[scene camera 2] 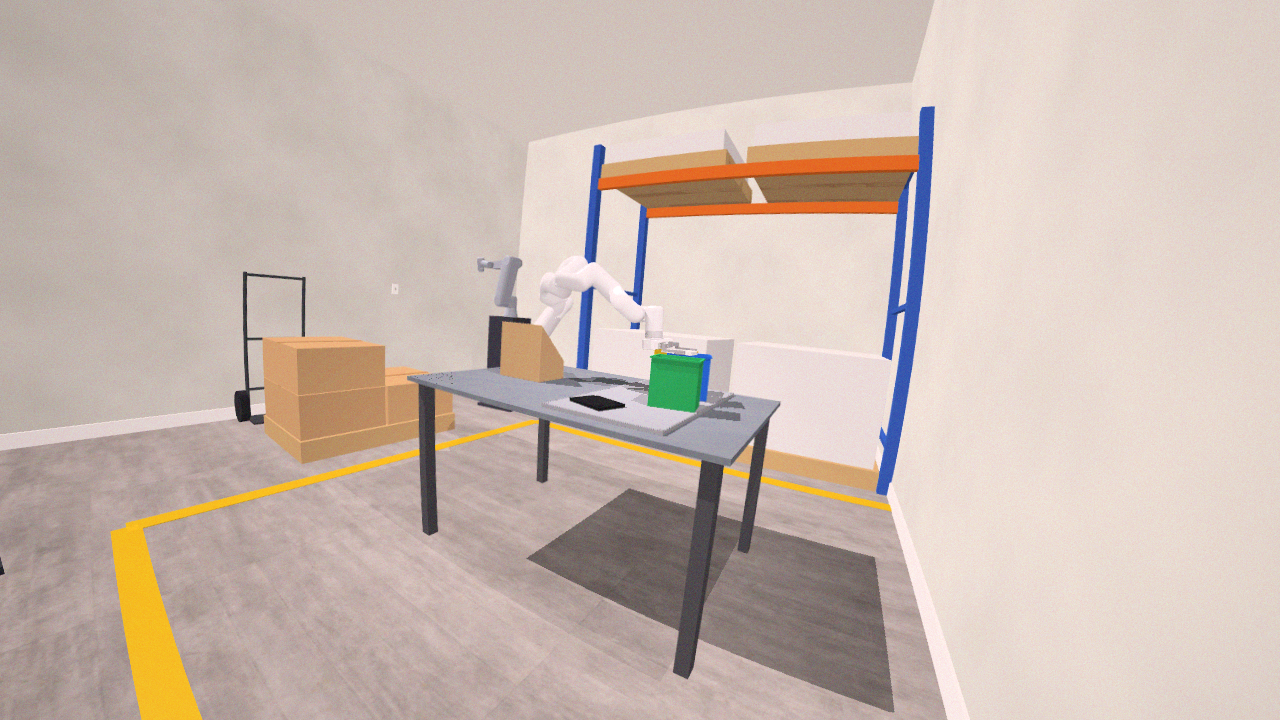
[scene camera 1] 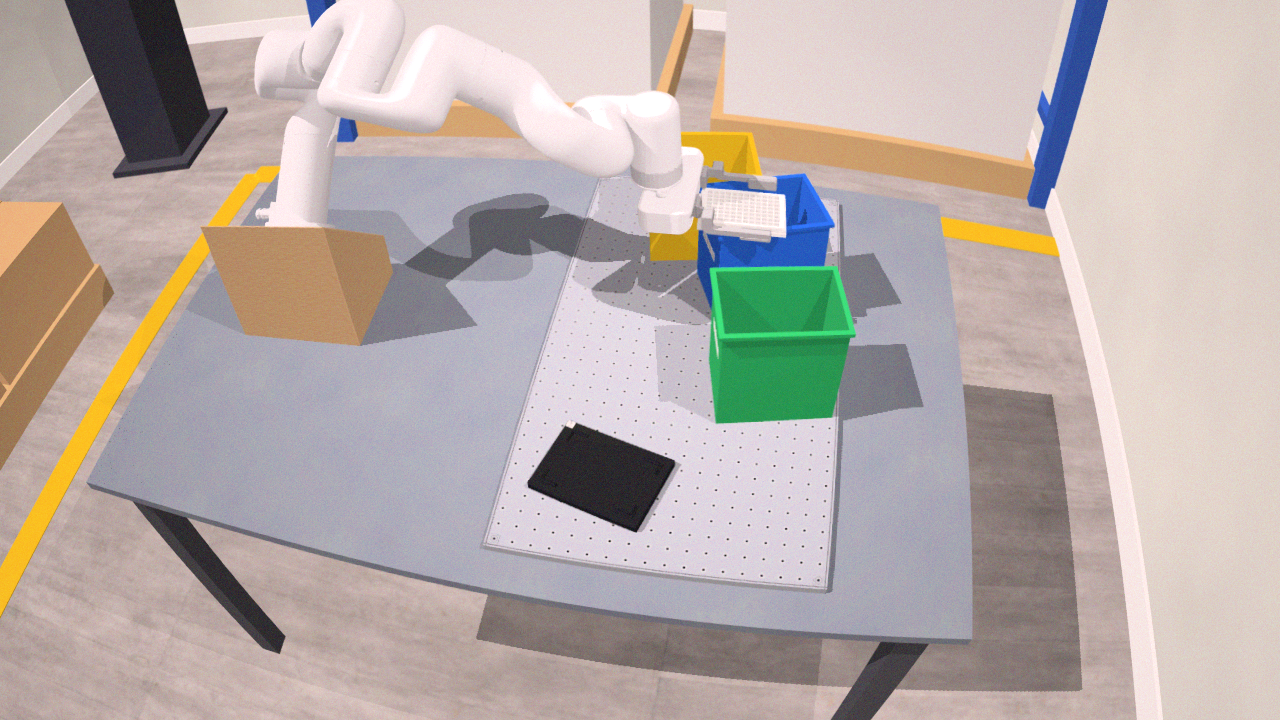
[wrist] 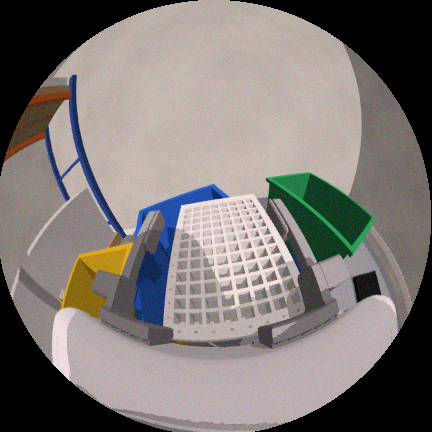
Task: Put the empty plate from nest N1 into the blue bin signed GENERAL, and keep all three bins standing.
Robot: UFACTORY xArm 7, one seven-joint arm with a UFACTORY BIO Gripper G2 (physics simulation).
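Frame: origin at the arm's base, x ahead, y left, z up, level; centimetres.
Where they show: hand, its tool point: (scene camera 2: 685, 351) (scene camera 1: 759, 208) (wrist: 213, 225); arm's base, origin of its link: (scene camera 2: 535, 340) (scene camera 1: 299, 230).
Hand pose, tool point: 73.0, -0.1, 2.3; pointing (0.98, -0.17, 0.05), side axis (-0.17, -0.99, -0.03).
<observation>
Each offset is from my tool point to the centre of the thing, as dx, dy, dz. Level surfaces: height alone.
The white gridded plate {-2.5, -0.5, -0.3} (scene camera 1: 750, 213) (wrist: 225, 265) lies roughly flat at the top of the blue bin {+1.1, +2.5, -10.0} (scene camera 1: 765, 255) (scene camera 2: 709, 380) (wrist: 152, 300), across part of its opening. Whether it touches the rim is hidden. My gripper (scene camera 1: 771, 210) (wrist: 216, 209) is part open, with one finger on each side of the plate. A gap shows beside the left finger in the wrist view; the right finger is close to the plate's edge. The green bin {+1.7, -18.1, -10.0} (scene camera 1: 778, 376) (scene camera 2: 675, 385) (wrist: 325, 235) and yellow bin {-7.9, +15.5, -10.0} (scene camera 1: 673, 246) (wrist: 85, 290) stand upright on either side of the blue bin, which is upright too. No bin sign is readable.
A black nest {-21.9, -33.9, -18.3} (scene camera 1: 601, 476) (scene camera 2: 597, 402) without a plate lies on the perforated board {dz -19.0} (scene camera 1: 572, 394). A brown wedge-shaped block (scene camera 1: 295, 286) (scene camera 2: 528, 351) stands near the arm's base. A rack post (scene camera 1: 1069, 98) (scene camera 2: 911, 295) rises behind the table.
</observation>
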